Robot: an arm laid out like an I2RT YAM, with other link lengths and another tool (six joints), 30 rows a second.
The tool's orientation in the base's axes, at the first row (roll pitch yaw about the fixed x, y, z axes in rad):
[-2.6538 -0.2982 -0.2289]
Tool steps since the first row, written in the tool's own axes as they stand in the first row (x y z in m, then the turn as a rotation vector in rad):
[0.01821 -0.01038 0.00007 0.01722 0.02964 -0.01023]
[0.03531 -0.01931 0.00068 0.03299 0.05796 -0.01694]
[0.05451 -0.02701 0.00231 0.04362 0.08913 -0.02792]
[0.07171 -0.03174 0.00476 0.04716 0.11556 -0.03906]
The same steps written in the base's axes. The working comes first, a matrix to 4 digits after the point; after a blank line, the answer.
The tool's axes in the first row as the columns of a matrix, in the base's axes (used below as rounded here):
[0.9309 -0.0663 0.3591]
[-0.2169 -0.8916 0.3976]
[0.2938 -0.4480 -0.8444]

[0.01767 0.00533 0.00994 0.01039 -0.03423 0.00042]
[0.03439 0.00983 0.01845 0.02078 -0.06557 -0.00197]
[0.05336 0.01318 0.02616 0.02467 -0.10003 -0.00354]
[0.07057 0.01464 0.03127 0.02221 -0.12879 -0.00493]

